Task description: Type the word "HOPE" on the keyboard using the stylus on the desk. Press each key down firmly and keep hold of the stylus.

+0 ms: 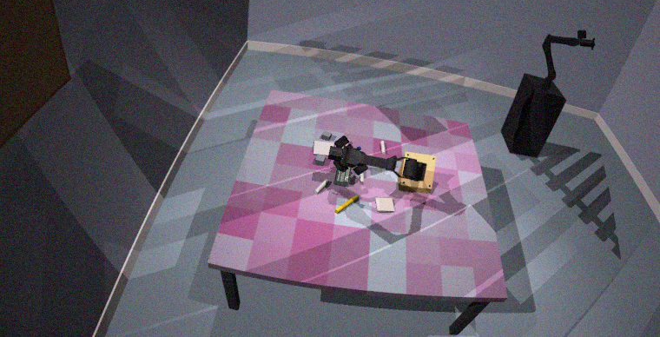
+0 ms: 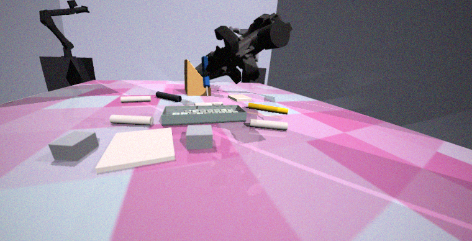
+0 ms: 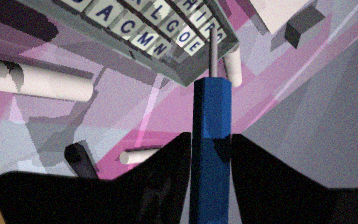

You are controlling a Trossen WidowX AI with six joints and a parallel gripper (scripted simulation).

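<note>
My gripper tip is 1 cm short of the blue stylus and 1 cm above it. Round my gripper tip: white flat plate: 14 cm to the right, 13 cm ahead, 11 cm below; black cylinder: 21 cm behind, 10 cm to the right, 10 cm below; yellow cylinder: 23 cm to the left, 10 cm below, 1 cm behind.
</note>
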